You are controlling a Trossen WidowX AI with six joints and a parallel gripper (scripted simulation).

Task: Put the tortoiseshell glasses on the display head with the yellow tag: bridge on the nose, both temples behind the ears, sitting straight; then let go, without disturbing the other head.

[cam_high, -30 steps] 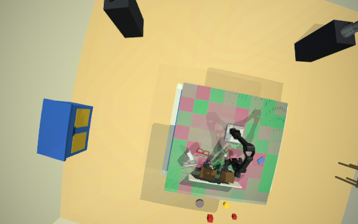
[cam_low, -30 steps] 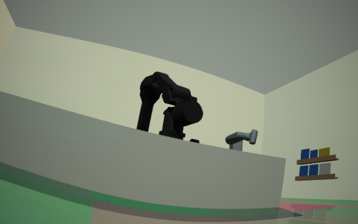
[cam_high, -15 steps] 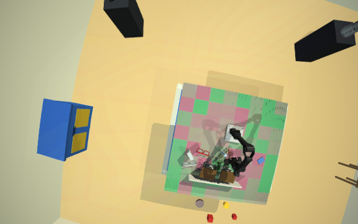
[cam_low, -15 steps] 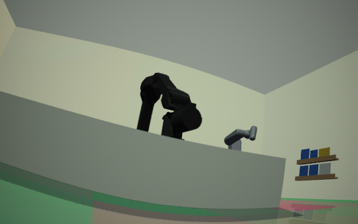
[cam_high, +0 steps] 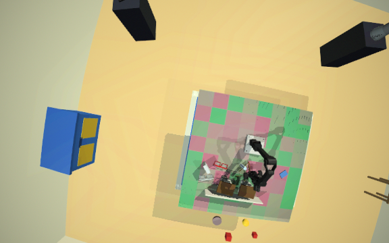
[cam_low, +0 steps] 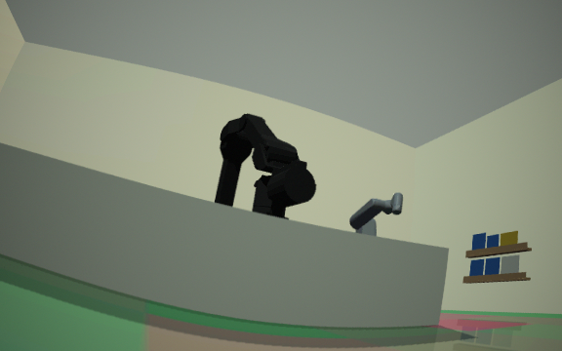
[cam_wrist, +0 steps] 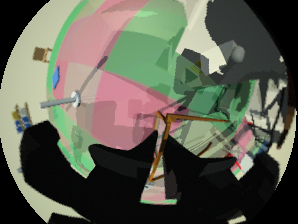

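Right now the blue block is 50 mm ahead of my gripper tip, 400 mm to the left of it and 20 mm below it. The rest, counted from my gripper tip: display head (150 mm ahead, 40 mm to the right, 40 mm above); white base (250 mm ahead, 180 mm to the right, 40 mm above).
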